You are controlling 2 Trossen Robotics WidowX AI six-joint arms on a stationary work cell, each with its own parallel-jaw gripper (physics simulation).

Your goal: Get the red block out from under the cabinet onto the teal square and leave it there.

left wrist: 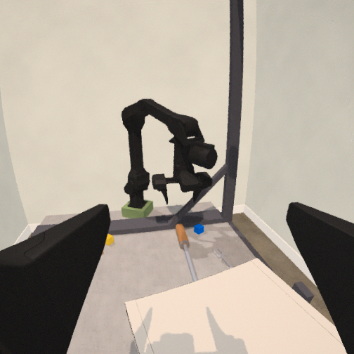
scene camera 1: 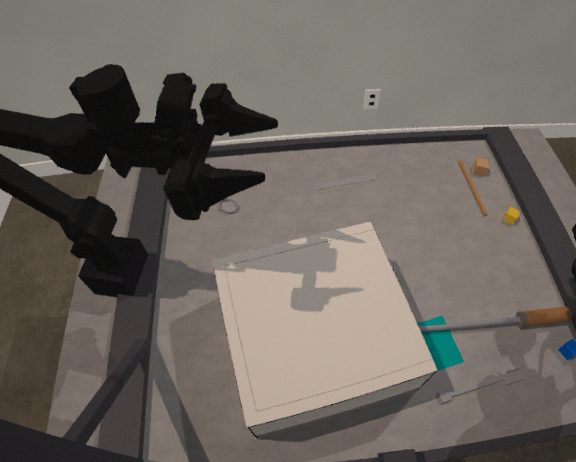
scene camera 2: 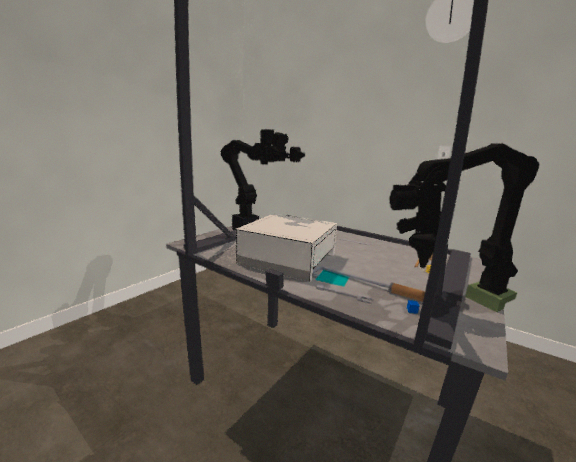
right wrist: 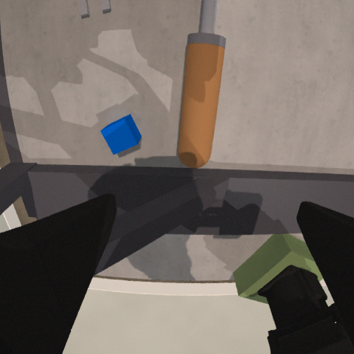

Path:
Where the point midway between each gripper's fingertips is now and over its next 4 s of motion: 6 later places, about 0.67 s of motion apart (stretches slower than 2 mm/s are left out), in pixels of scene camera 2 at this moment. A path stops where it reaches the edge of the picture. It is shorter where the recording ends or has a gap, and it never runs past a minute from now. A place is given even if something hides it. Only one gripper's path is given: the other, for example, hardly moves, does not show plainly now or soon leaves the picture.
My right gripper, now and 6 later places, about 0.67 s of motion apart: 426,262; 425,262; 424,262; 423,262; 422,261; 421,260; 418,258

